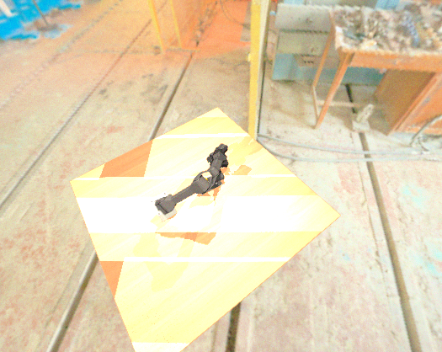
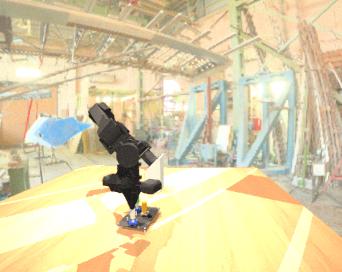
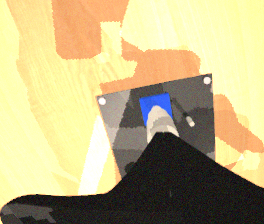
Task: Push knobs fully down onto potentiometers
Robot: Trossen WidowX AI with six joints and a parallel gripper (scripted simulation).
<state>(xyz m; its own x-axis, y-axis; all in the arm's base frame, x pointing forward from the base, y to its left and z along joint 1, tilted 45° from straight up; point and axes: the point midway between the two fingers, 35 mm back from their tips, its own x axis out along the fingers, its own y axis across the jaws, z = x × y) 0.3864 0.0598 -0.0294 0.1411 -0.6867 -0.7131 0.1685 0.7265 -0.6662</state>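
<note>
Right now the orange knob is 70 mm behind my gripper tip, 10 mm to the left of it and 20 mm below it.
</note>
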